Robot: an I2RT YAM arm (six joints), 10 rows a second.
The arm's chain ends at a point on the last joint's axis. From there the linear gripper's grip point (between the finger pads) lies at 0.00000 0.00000 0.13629 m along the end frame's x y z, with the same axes.
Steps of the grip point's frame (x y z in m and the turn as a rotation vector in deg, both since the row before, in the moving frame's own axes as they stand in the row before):
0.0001 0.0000 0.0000 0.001 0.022 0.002
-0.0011 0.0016 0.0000 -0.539 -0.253 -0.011
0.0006 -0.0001 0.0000 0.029 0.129 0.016
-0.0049 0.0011 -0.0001 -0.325 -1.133 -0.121
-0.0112 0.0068 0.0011 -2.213 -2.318 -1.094
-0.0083 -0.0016 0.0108 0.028 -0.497 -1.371
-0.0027 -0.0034 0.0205 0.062 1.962 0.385
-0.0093 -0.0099 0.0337 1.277 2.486 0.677
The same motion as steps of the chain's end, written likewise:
0.0000 0.0000 0.0000 0.001 0.022 0.002
-0.0005 0.0003 0.0000 -0.539 -0.253 -0.011
0.0003 0.0000 0.0000 0.029 0.129 0.016
-0.0022 0.0003 -0.0001 -0.325 -1.133 -0.121
-0.0057 0.0015 0.0013 -2.213 -2.318 -1.094
-0.0071 -0.0015 0.0108 0.028 -0.497 -1.371
-0.0074 -0.0033 0.0206 0.062 1.962 0.385
-0.0152 -0.0069 0.0339 1.277 2.486 0.677

